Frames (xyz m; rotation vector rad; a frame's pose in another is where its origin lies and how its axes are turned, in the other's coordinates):
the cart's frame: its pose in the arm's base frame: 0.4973 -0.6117 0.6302 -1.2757 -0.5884 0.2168
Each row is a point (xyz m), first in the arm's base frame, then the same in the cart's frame.
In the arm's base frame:
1: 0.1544 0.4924 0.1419
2: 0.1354 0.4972 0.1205
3: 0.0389 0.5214 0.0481
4: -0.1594 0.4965 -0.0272
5: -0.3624 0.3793 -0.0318
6: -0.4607 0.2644 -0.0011
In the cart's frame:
1: 0.0866 0.7281 1.0185
2: 0.0667 0.7466 1.0289
3: -0.0237 0.8059 1.0876
4: -0.2228 0.8366 1.1584
5: -0.4483 0.7728 1.1667
6: -0.5750 0.6938 1.1278

